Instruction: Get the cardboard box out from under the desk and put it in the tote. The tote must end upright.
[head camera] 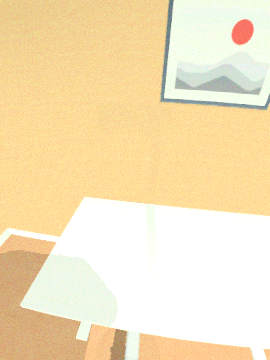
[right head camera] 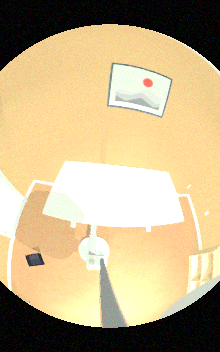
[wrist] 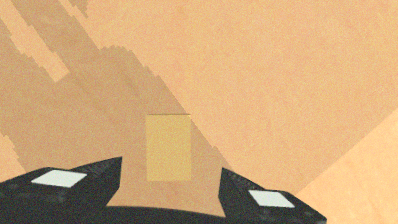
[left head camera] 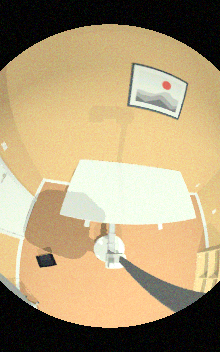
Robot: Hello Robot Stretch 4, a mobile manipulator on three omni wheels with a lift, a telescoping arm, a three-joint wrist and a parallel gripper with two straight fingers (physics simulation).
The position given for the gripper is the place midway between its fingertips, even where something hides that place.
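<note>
The wrist view shows the gripper [wrist: 171, 177] and a tan cardboard box [wrist: 168, 136]. In the head camera view there are a white desk [head camera: 183, 273] and a framed picture [head camera: 209, 59]; the head camera view does not show the tan cardboard box, hidden by the white desk. The right head camera view has the white desk [right head camera: 93, 193] and the framed picture [right head camera: 133, 87], yet the right head camera view does not show the tan cardboard box, hidden by the white desk. The left head camera view, too, shows the white desk [left head camera: 104, 191] and the framed picture [left head camera: 150, 88].
</note>
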